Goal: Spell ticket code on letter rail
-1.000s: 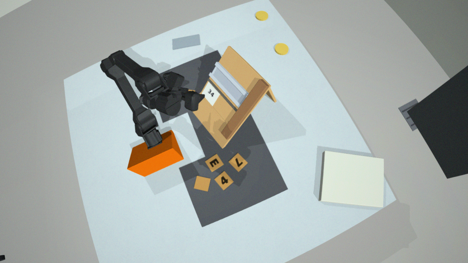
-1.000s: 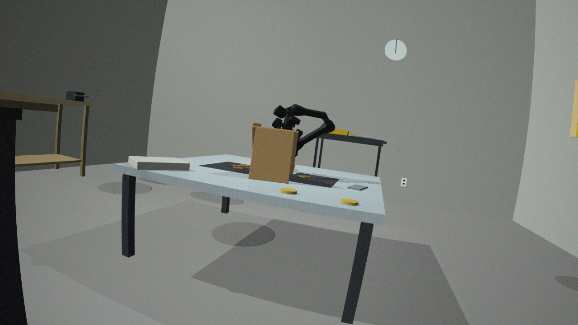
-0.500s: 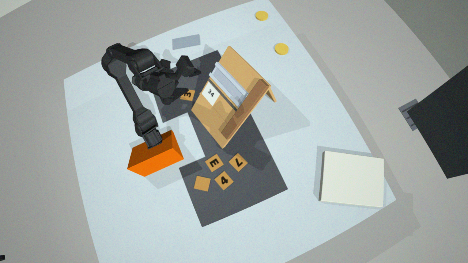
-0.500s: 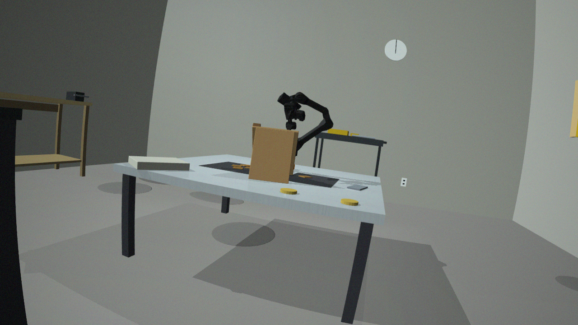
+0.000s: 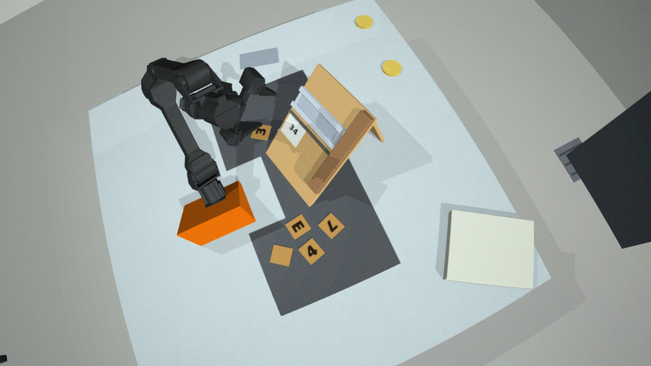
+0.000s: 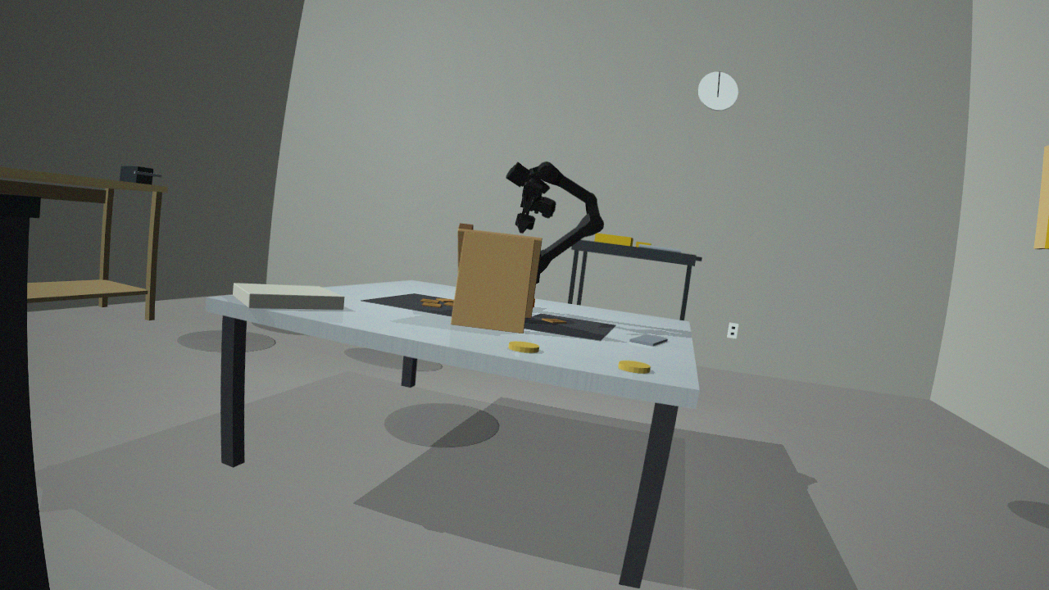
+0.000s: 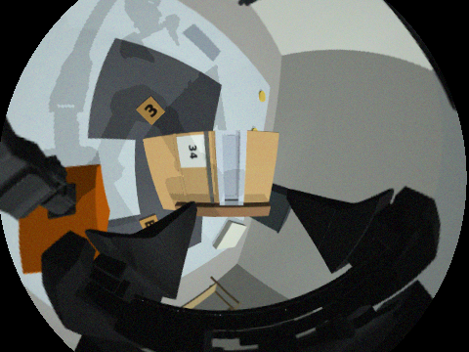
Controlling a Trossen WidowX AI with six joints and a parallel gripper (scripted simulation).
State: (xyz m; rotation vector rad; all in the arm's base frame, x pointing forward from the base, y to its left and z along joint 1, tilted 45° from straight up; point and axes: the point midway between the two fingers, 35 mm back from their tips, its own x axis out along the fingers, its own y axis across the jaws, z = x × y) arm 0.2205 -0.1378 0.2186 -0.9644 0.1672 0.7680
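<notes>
My gripper tip is now 60 mm past the tile marked 4, 310 mm to the left of it and 300 mm above it. The rest, counted from my gripper tip: white ticket: 50 mm ahead, 30 mm to the left, 190 mm below; then blank tile: 150 mm behind, 280 mm to the right, 300 mm below; then tile marked 3: 40 mm behind, 130 mm to the left, 300 mm below.
</notes>
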